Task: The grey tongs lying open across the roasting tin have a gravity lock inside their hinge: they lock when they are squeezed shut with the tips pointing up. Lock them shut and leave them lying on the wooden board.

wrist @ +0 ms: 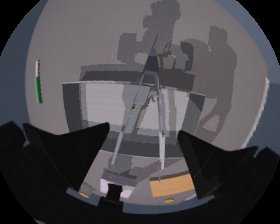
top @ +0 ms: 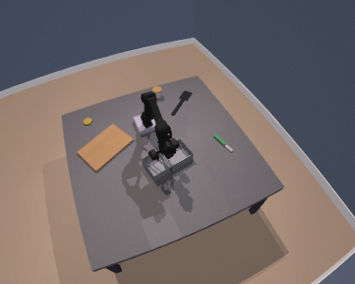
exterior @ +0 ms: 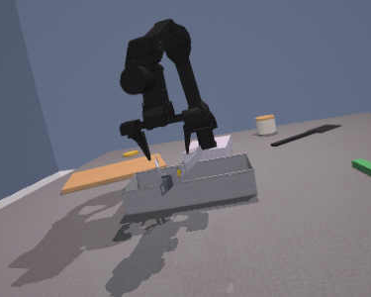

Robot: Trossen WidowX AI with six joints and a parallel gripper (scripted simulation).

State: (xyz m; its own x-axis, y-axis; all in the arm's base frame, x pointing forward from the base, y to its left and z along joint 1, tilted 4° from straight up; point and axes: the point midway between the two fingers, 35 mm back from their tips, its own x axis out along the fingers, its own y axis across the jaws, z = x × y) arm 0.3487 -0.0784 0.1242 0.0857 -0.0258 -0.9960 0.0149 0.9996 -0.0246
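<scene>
Right now the grey roasting tin is 20 mm behind my gripper tip, 40 mm to the left of it and 80 mm below it. Round my gripper tip: wooden board (380 mm behind, 270 mm to the right, 100 mm below); black spatula (450 mm behind, 460 mm to the left, 100 mm below); capped cup (630 mm behind, 340 mm to the left, 70 mm below).
</scene>
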